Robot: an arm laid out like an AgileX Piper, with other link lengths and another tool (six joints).
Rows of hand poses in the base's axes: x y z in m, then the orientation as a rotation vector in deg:
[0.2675, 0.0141, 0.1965, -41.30, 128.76, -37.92]
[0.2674, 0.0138, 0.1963, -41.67, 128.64, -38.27]
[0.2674, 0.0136, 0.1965, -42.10, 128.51, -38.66]
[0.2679, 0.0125, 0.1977, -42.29, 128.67, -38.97]
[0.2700, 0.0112, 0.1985, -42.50, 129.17, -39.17]
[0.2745, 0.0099, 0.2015, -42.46, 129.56, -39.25]
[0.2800, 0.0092, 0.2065, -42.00, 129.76, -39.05]
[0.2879, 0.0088, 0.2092, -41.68, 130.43, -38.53]
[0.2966, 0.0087, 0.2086, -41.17, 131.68, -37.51]
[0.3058, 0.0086, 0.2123, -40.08, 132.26, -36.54]
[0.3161, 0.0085, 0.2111, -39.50, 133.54, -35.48]
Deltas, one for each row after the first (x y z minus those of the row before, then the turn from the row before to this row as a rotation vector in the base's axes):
[-0.0001, -0.0003, -0.0002, -0.37, 0.03, 0.16]
[0.0000, -0.0002, 0.0002, -0.42, 0.05, 0.19]
[0.0005, -0.0011, 0.0012, -0.29, 0.21, -0.05]
[0.0021, -0.0013, 0.0008, -0.21, 0.52, -0.14]
[0.0045, -0.0013, 0.0030, -0.05, 0.32, -0.21]
[0.0055, -0.0007, 0.0050, 0.29, -0.01, -0.29]
[0.0079, -0.0004, 0.0027, 0.47, 0.47, -0.30]
[0.0087, -0.0001, -0.0006, 0.88, 0.93, -0.50]
[0.0092, -0.0001, 0.0037, 1.02, 0.12, -0.60]
[0.0103, -0.0001, -0.0012, 0.92, 0.95, -0.54]

